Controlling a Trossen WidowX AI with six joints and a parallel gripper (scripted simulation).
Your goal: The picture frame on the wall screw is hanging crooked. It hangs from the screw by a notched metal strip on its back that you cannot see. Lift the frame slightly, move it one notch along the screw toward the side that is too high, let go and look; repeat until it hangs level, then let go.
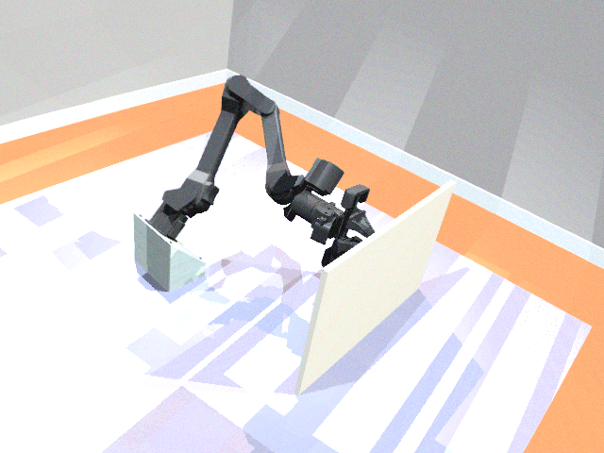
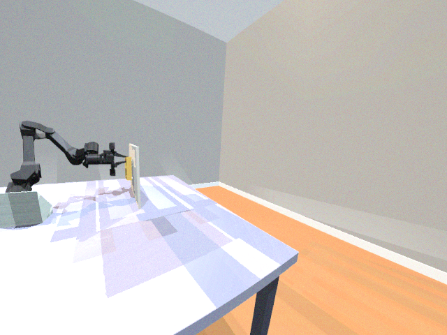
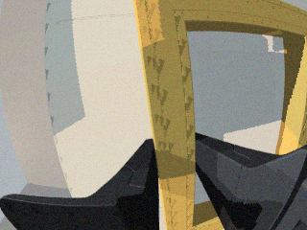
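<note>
The picture frame is 5 cm below my gripper tip. From my gripper tip the other things lie so: cream wall panel 7 cm below, 2 cm ahead.
</note>
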